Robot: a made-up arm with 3 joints. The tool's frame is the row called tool.
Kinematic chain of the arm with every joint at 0, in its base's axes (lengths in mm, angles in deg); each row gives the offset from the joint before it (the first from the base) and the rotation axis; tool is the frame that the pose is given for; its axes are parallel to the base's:
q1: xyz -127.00 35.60 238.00 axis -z
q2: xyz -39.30 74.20 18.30 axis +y
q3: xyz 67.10 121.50 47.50 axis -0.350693 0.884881 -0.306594
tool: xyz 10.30 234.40 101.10
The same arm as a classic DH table. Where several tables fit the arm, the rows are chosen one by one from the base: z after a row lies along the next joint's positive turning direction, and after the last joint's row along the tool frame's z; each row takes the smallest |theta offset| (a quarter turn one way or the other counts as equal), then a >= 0, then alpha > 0; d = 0 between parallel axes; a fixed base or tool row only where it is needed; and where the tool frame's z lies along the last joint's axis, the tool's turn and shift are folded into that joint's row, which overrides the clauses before.
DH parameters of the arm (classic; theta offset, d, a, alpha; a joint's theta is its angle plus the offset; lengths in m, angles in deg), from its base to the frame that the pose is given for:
base (fixed): -15.66 0.0000 -0.1319 180.00
q1: -15.66 -0.2563 -0.0393 90.00
q2: 48.84 0.3511 0.0084 -27.76
q3: -52.27 0.0494 0.0959 107.85
tool (fixed): -21.62 0.1701 0.0000 0.00

